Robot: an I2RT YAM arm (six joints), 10 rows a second.
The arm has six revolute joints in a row. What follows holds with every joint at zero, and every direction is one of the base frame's. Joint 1 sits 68 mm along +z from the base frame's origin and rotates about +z. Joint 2 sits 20 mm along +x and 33.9 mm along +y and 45.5 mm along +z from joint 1 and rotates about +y. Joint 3 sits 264 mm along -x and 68.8 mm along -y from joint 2 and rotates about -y. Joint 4 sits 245 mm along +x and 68.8 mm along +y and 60 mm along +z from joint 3 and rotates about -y. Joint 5 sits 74 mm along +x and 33.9 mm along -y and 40.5 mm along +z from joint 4 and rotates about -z. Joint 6 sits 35.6 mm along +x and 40.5 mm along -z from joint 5 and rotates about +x. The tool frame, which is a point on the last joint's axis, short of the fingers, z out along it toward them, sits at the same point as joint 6; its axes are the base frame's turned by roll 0, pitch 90 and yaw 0 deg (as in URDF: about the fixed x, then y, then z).
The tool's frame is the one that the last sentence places.
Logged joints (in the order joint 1, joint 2, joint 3, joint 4, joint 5, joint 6), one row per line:
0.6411 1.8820 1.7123 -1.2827 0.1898 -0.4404
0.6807 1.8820 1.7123 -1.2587 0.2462 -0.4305
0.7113 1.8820 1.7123 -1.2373 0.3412 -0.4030
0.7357 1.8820 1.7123 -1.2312 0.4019 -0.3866
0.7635 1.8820 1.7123 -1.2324 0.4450 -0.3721
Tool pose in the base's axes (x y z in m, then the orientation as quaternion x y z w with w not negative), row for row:
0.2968 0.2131 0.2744 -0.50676 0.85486 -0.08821 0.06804
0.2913 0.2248 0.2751 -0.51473 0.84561 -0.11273 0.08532
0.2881 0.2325 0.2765 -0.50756 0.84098 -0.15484 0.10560
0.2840 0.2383 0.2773 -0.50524 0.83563 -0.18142 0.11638
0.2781 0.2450 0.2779 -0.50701 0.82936 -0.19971 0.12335
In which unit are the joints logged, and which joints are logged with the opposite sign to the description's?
The joints are logged in radians. Opposite sign: none.
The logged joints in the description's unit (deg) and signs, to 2 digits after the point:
36.73 107.83 98.11 -73.49 10.87 -25.23
39.00 107.83 98.11 -72.12 14.11 -24.67
40.75 107.83 98.11 -70.89 19.55 -23.09
42.15 107.83 98.11 -70.54 23.03 -22.15
43.75 107.83 98.11 -70.61 25.50 -21.32

